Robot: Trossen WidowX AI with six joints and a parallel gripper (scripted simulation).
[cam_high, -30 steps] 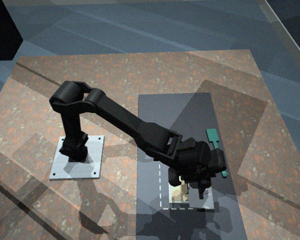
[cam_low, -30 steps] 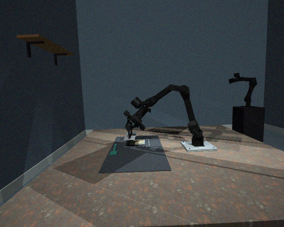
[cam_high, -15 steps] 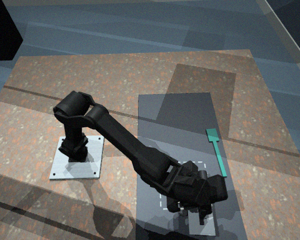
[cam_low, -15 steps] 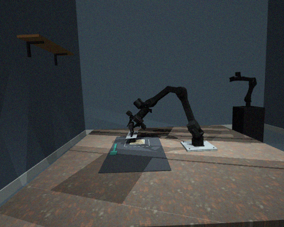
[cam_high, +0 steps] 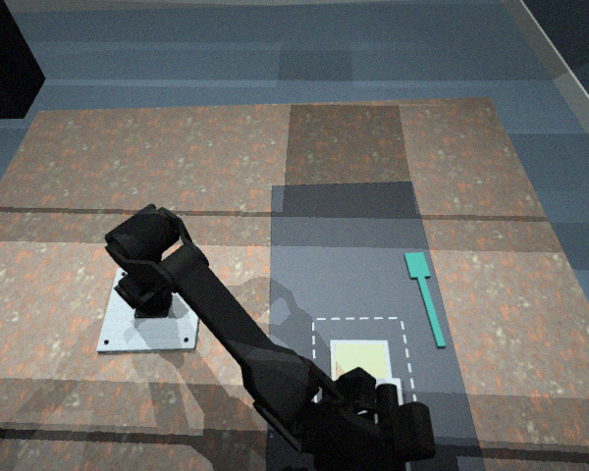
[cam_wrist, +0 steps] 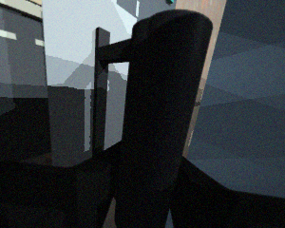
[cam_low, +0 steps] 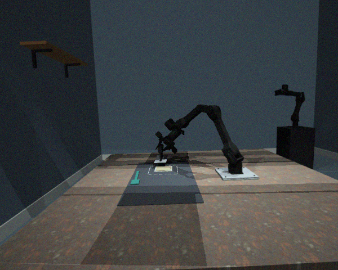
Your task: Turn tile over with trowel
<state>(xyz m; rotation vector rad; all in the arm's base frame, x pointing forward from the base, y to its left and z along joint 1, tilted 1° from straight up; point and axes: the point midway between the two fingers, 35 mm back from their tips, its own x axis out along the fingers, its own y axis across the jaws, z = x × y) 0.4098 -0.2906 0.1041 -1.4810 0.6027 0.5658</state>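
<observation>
Right now my gripper tip is 4 cm past the grey mat, 29 cm to the right of it and 10 cm above it. The rest, counted from my gripper tip: dark trowel: 3 cm behind, 1 cm below; tile: 4 cm behind, 15 cm to the left, 8 cm below; green spatula-shaped tool: 10 cm ahead, 31 cm to the left, 8 cm below.
</observation>
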